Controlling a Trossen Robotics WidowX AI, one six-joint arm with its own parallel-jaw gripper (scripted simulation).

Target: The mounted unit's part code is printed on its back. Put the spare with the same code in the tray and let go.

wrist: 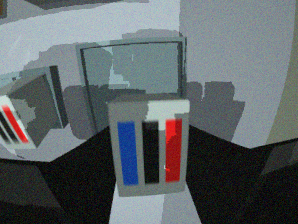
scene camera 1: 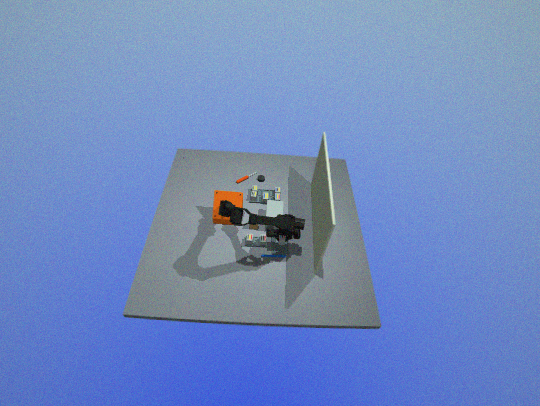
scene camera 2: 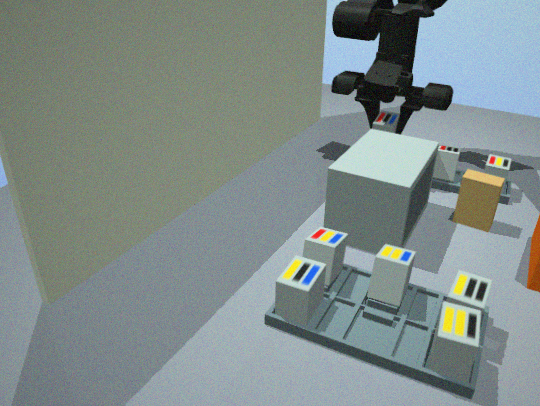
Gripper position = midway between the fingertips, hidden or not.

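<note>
A brown box (scene camera 2: 479,193) and a mounted unit (scene camera 2: 377,191) share the scene with the gripper (scene camera 2: 385,139). The wrist camera shows the gripper (wrist: 145,126) as well.
</note>
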